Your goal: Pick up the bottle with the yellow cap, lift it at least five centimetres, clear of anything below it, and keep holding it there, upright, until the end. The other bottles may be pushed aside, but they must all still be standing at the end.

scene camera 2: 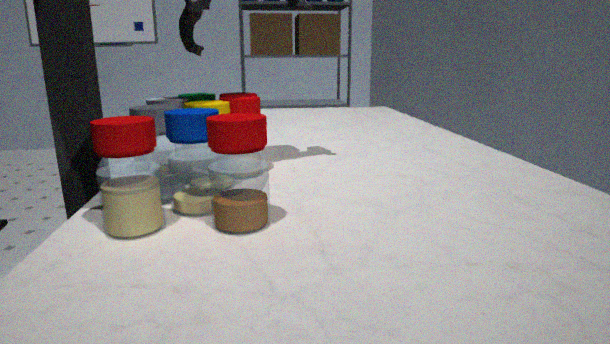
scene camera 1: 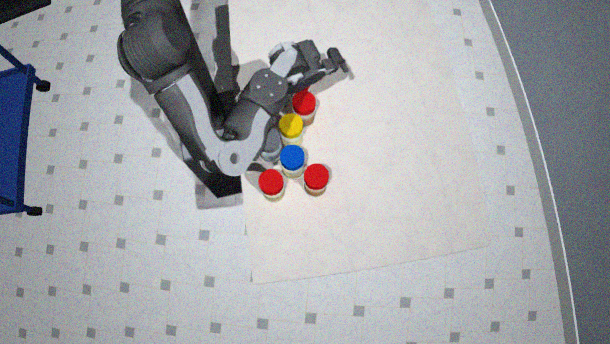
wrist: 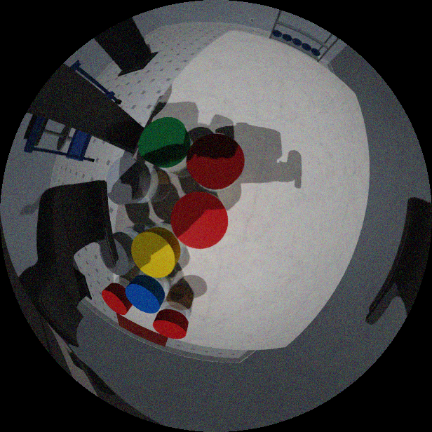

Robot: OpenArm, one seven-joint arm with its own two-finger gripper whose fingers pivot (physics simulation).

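Observation:
The yellow-capped bottle [scene camera 1: 291, 126] [scene camera 2: 207, 105] [wrist: 155, 252] stands upright in the cluster on the table, between a blue-capped bottle [scene camera 1: 292, 157] [scene camera 2: 191, 125] [wrist: 145, 294] and a red-capped bottle [scene camera 1: 304, 103] [wrist: 200, 220]. A grey-capped bottle [scene camera 1: 271, 142] [wrist: 116, 252] is beside it, partly behind a finger in the wrist view. My gripper [scene camera 1: 325, 75] [wrist: 227, 253] is open and empty, above the table and off to the side of the yellow cap, over the red-capped end of the cluster. In scene camera 2 one dark finger shows high at the top; the yellow bottle's body is mostly hidden there.
Two red-capped bottles [scene camera 1: 271, 182] [scene camera 1: 316, 176] stand beyond the blue one. In the wrist view another red-capped bottle [wrist: 216, 161], a green-capped bottle [wrist: 164, 142] and a pale-capped bottle [wrist: 130, 177] stand close together. The table [scene camera 1: 390, 150] ends near the cluster's left side.

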